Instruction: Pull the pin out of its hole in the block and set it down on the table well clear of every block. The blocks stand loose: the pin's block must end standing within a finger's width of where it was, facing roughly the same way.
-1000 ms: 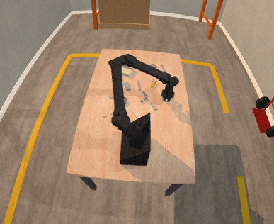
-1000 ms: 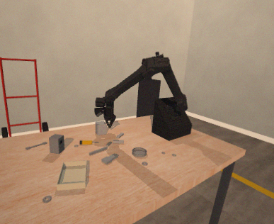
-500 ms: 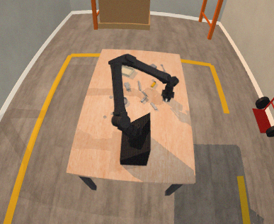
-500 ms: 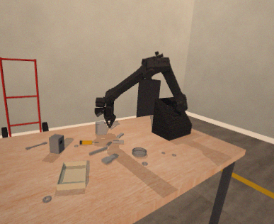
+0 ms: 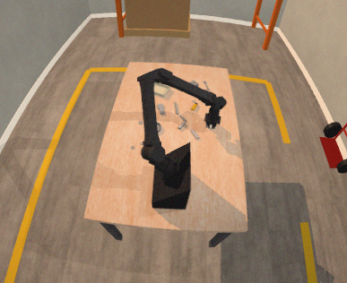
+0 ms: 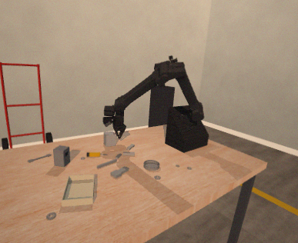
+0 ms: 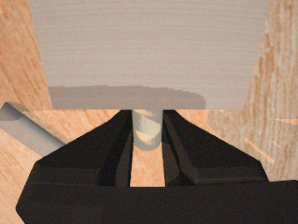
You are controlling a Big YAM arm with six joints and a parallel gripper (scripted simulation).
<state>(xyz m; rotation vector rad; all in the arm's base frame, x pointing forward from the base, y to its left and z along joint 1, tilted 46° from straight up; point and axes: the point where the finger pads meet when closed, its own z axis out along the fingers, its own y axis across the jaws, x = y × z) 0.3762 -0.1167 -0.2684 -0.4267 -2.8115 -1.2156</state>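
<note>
The light grey block is 50 mm ahead of my hand and 20 mm to the right of it. The rest, counted from my hand: pale pin 20 mm ahead, 10 mm to the right; darker grey block 400 mm ahead, 80 mm to the left, 10 mm above; yellow-handled screwdriver 220 mm ahead, 90 mm to the left, 40 mm below.
</note>
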